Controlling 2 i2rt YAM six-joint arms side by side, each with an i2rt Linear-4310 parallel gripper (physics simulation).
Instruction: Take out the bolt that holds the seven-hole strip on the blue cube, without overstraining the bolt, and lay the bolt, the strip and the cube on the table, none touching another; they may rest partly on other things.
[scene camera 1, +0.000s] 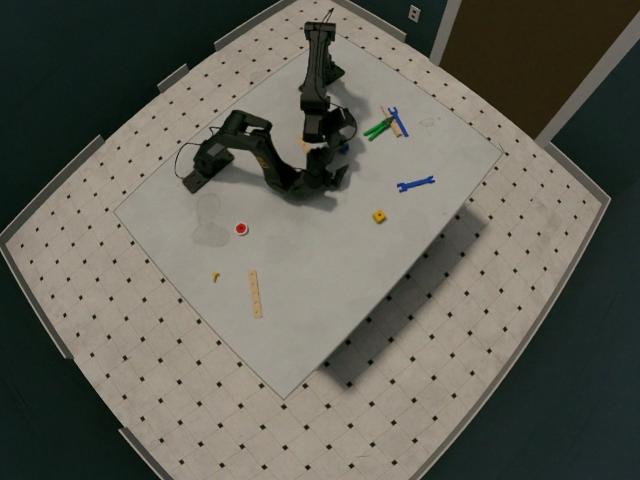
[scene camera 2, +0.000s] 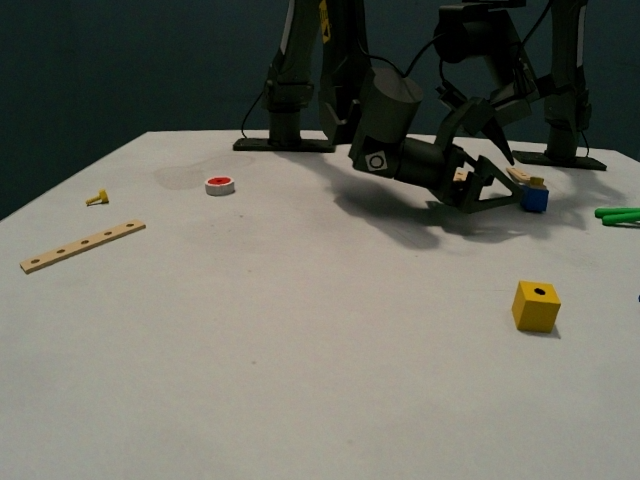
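The blue cube (scene camera 1: 343, 148) (scene camera 2: 534, 199) stands on the table. The yellow bolt (scene camera 2: 537, 181) shows its head on top, over the end part of the seven-hole strip (scene camera 2: 518, 175). The strip runs back and to the left from the cube; much of it is hidden by the arms. My right gripper (scene camera 1: 341, 161) (scene camera 2: 516, 178) is open and empty, low beside the cube, its lower fingertip close to the cube's left side. My left gripper (scene camera 1: 337, 143) is open and empty, above and behind the cube; its fingertips are partly hidden in both views.
A yellow cube (scene camera 1: 379, 216) (scene camera 2: 536, 307), a red-and-white wheel (scene camera 1: 240, 228) (scene camera 2: 219, 186), a loose yellow bolt (scene camera 1: 215, 276) (scene camera 2: 98, 197) and a five-hole strip (scene camera 1: 255, 293) (scene camera 2: 84, 244) lie apart. Green pliers (scene camera 1: 377, 129) (scene camera 2: 620, 215) and blue wrenches (scene camera 1: 416, 183) lie at the right.
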